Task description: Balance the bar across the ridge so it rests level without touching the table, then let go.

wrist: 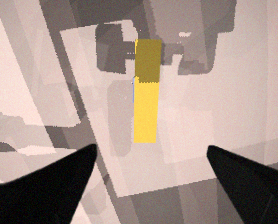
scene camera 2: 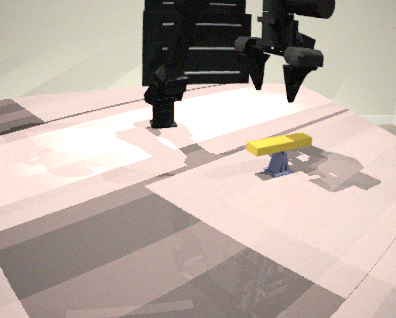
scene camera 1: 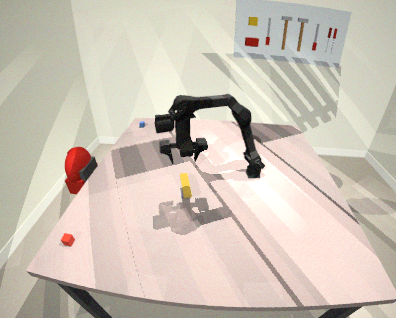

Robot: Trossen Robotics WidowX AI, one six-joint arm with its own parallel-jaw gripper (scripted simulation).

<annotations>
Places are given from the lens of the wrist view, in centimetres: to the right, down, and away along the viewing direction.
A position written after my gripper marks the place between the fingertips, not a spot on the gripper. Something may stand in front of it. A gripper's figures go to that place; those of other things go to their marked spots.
my gripper [wrist: 152, 150]: 1, 3, 10
yellow bar [wrist: 147, 51]: 1, -8, 17
</annotations>
